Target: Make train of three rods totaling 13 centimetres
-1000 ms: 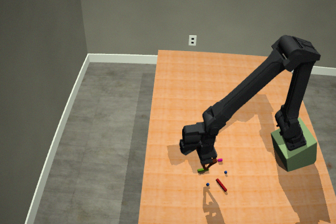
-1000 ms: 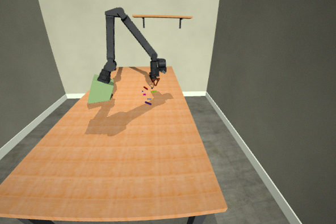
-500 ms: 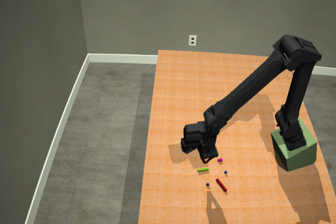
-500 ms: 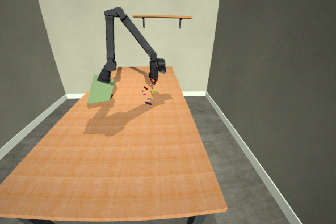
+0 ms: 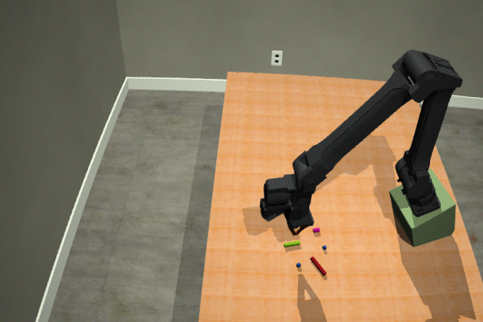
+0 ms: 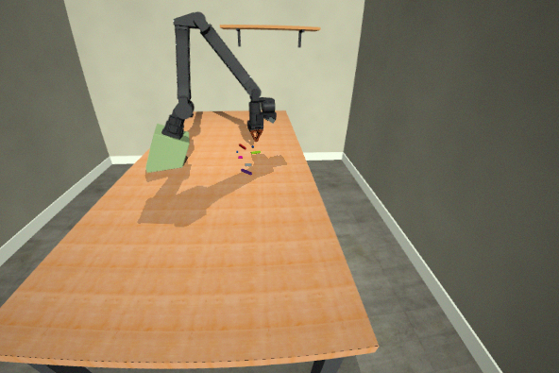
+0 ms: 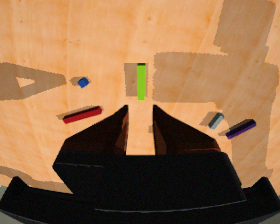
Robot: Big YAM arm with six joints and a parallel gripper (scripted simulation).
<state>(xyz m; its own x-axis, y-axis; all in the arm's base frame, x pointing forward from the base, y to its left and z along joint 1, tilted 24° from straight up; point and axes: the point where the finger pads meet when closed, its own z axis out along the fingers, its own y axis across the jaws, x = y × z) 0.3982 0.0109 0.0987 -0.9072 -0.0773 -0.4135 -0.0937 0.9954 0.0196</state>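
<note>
Now: hand 70 mm above the lime rod. The rest, counted from my hand: magenta rod 90 mm behind, 40 mm to the right, 70 mm below; red rod 70 mm behind, 90 mm to the left, 70 mm below; grey rod 60 mm behind, 130 mm to the right, 70 mm below.
</note>
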